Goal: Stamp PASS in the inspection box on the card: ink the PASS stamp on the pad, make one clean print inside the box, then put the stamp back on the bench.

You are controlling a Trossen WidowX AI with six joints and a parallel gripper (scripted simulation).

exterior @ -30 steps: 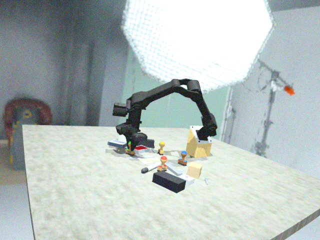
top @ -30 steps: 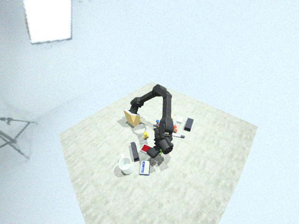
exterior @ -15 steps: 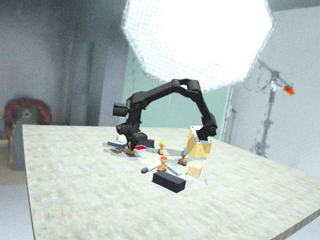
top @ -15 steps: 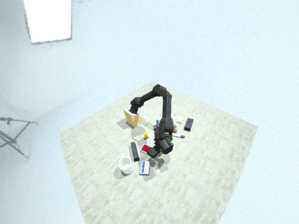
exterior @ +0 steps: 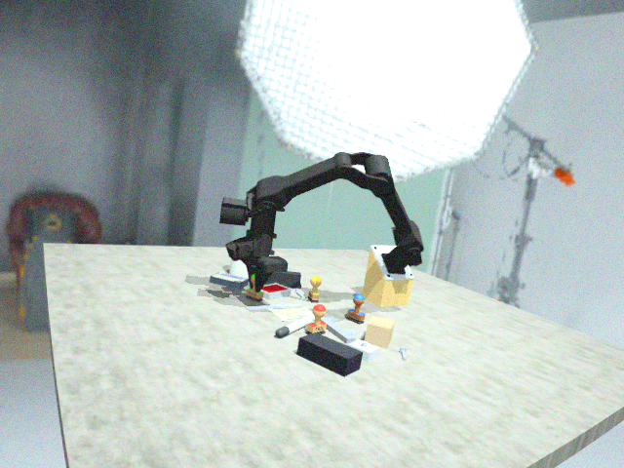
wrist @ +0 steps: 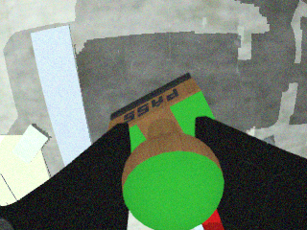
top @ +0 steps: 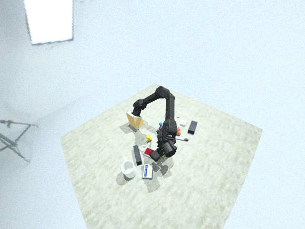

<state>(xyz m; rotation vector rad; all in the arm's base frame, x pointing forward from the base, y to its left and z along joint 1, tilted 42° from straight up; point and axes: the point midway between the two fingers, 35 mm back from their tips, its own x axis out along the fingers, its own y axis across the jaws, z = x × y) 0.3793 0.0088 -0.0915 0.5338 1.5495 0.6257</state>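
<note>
Now: gripper tip 8 cm past the ink pad, 5 cm to the left of it and 2 cm above it. Also, from my gripper tip: pale ruler: 4 cm behind, 4 cm to the left, 3 cm below; pale card: 6 cm behind, 10 cm to the left, 3 cm below; green-knobbed PASS stamp: right at my gripper tip.
</note>
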